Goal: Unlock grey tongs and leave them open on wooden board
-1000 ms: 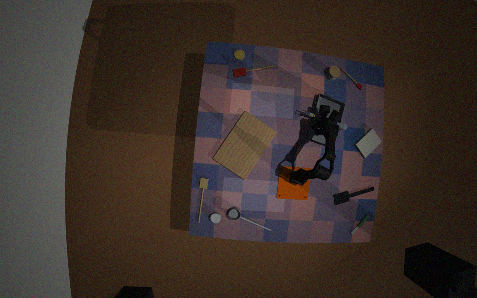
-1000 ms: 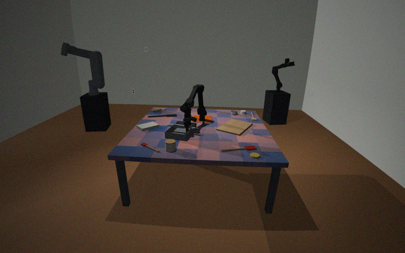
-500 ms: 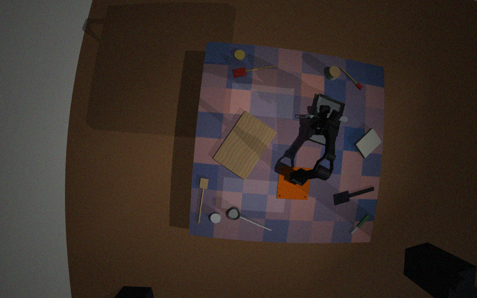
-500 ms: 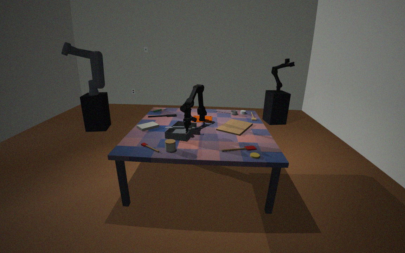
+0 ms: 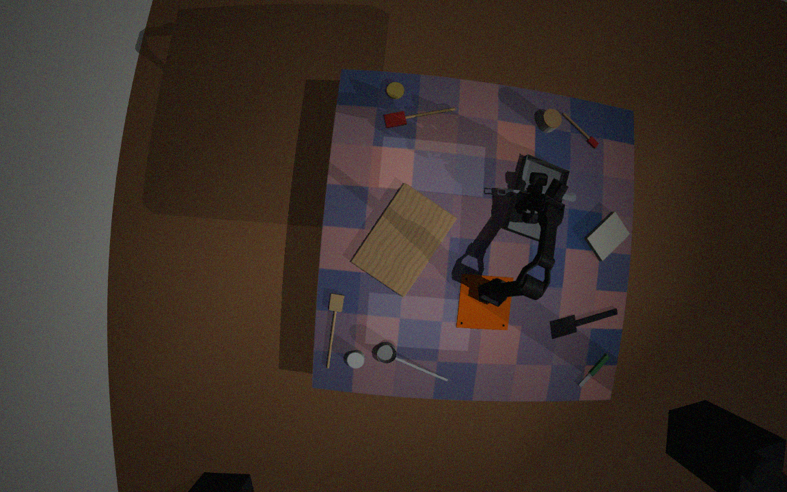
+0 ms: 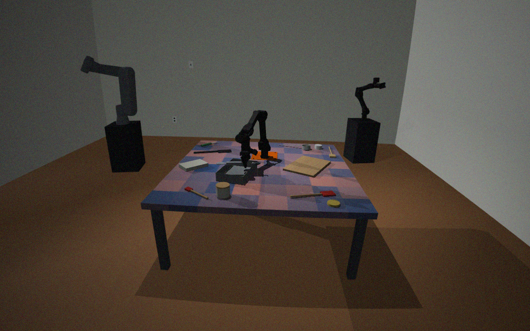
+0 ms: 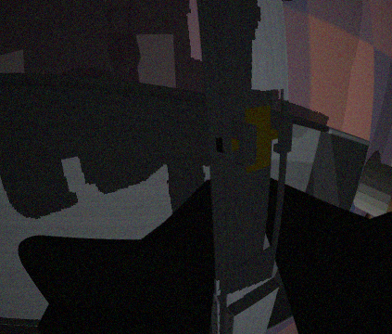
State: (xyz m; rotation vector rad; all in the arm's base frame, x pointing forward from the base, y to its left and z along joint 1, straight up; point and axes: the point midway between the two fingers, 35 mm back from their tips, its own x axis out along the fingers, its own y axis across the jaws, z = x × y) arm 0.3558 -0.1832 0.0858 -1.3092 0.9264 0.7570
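My gripper tip is 3 cm to the right of the yellow lock piece, 3 cm below it and 1 cm past it. The rest, counted from my gripper tip: grey roasting tin: 5 cm to the right, 3 cm below, 3 cm behind; then white block: 37 cm to the right, 20 cm behind, 4 cm below; then red-tipped stick: 33 cm to the right, 23 cm ahead, 5 cm below.
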